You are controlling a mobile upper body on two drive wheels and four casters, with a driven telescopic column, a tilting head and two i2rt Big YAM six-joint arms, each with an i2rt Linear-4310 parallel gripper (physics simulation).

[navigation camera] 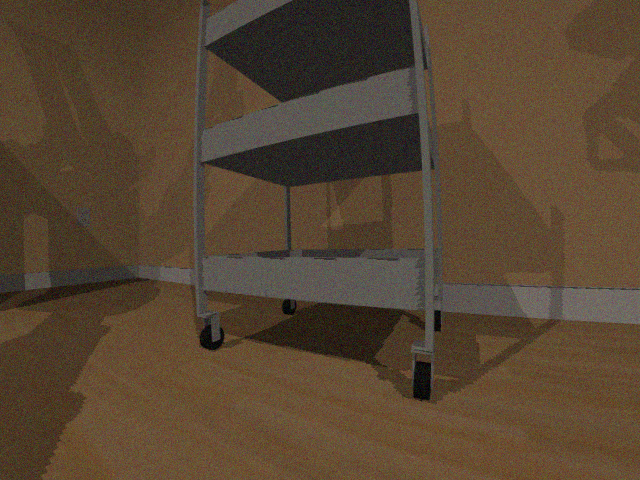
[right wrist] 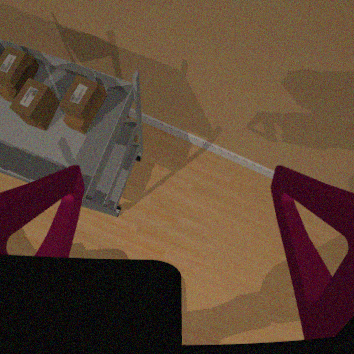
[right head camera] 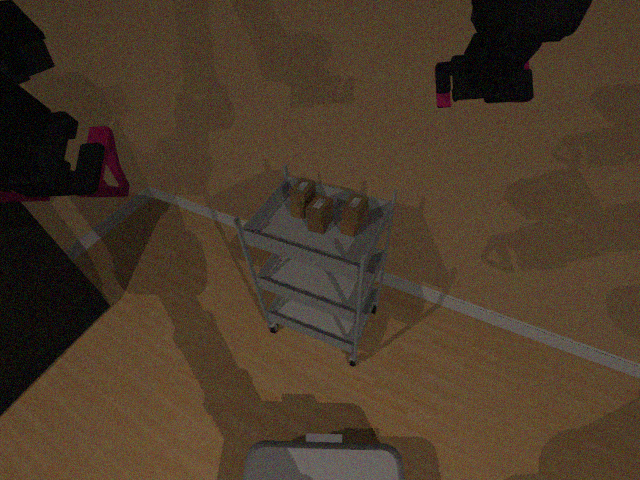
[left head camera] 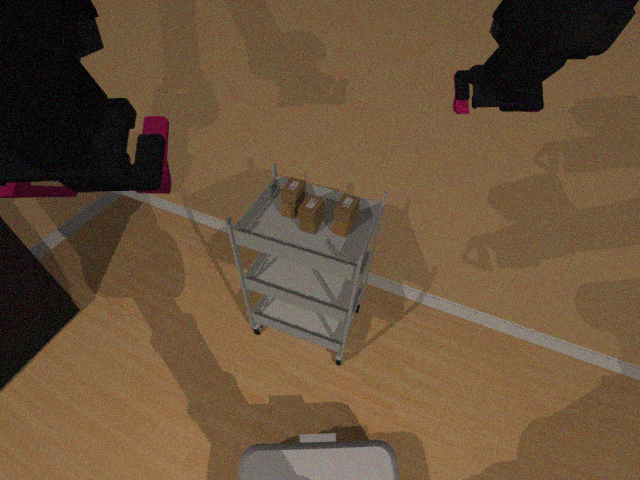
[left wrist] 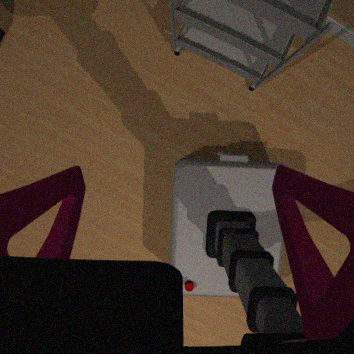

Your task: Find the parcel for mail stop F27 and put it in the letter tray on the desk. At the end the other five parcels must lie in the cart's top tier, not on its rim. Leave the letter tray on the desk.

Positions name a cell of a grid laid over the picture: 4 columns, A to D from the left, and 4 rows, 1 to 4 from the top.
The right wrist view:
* my right gripper: C2
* grey three-tier cart: B2
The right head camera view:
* my left gripper: A2
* my right gripper: C1
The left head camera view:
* my left gripper: A2
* my right gripper: D1
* grey three-tier cart: B3
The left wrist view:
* my left gripper: C2
